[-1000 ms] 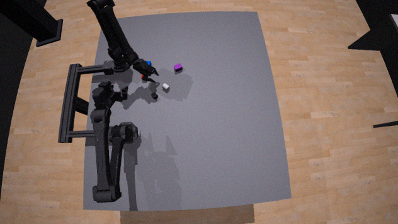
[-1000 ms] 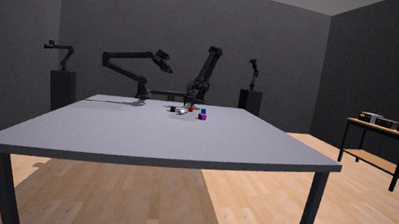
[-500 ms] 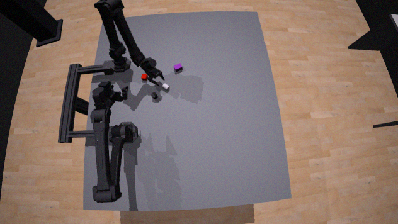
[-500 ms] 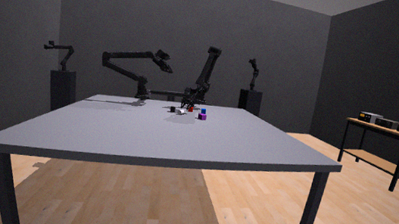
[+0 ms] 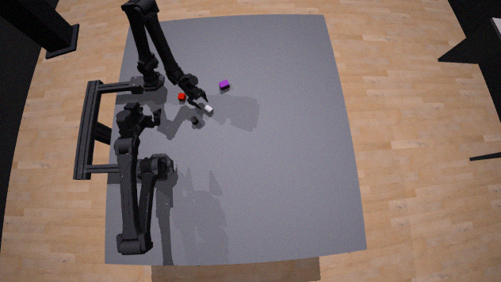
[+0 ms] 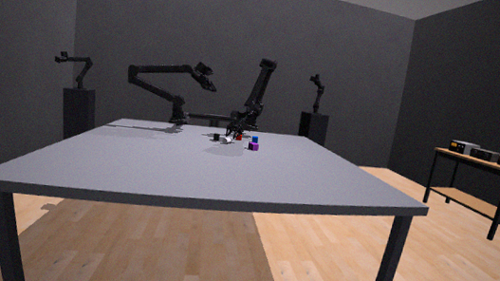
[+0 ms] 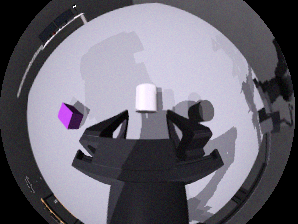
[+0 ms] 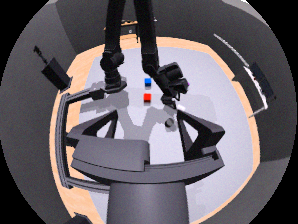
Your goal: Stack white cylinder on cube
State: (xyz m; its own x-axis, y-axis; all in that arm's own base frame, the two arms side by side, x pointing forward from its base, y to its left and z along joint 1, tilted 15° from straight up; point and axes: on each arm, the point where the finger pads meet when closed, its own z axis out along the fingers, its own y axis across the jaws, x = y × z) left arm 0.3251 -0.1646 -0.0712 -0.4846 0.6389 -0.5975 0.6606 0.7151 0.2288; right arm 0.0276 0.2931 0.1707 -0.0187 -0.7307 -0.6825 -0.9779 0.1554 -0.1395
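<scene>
Right now my left hand is 3 cm above the white cylinder, 2 cm to the left of it and 2 cm short of it. From my left hand the other things lie so: dark cylinder: 8 cm to the right, 8 cm behind, 3 cm below; then red cube: 13 cm behind, 10 cm to the left, 3 cm below; then purple cube: 15 cm ahead, 12 cm to the left, 3 cm below.
</scene>
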